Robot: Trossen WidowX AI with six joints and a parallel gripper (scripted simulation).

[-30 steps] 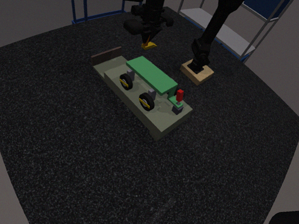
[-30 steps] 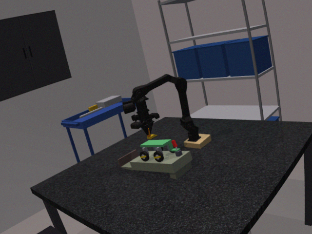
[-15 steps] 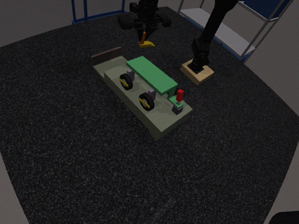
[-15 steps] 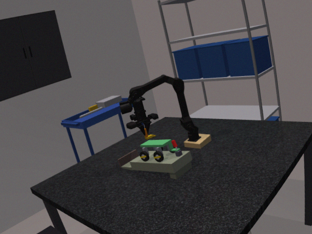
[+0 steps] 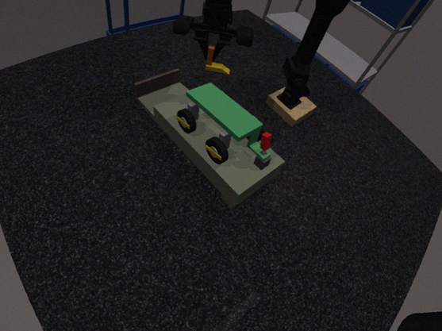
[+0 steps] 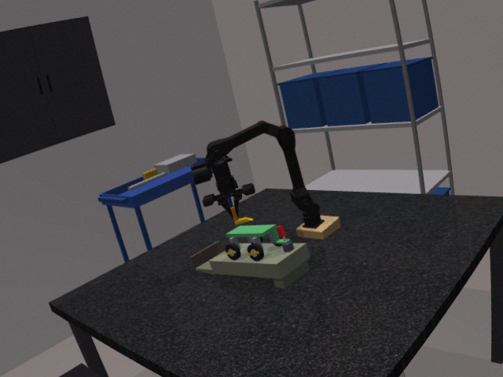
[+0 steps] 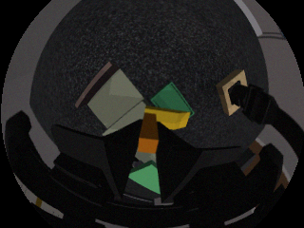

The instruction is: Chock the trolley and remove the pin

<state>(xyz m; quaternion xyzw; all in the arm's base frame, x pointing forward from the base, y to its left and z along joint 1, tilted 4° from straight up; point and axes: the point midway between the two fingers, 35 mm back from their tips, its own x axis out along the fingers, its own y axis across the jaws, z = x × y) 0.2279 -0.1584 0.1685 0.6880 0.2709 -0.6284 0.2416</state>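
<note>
My gripper tip is now 20 mm to the right of the yellow chock, 20 mm past it and 10 mm above it. From my gripper tip the other things lie so: low brown board 120 mm below, 110 mm to the right, 80 mm ahead; green tray 160 mm below, 70 mm to the left, 40 mm behind; trolley 160 mm to the left, 90 mm ahead, 40 mm below.
</note>
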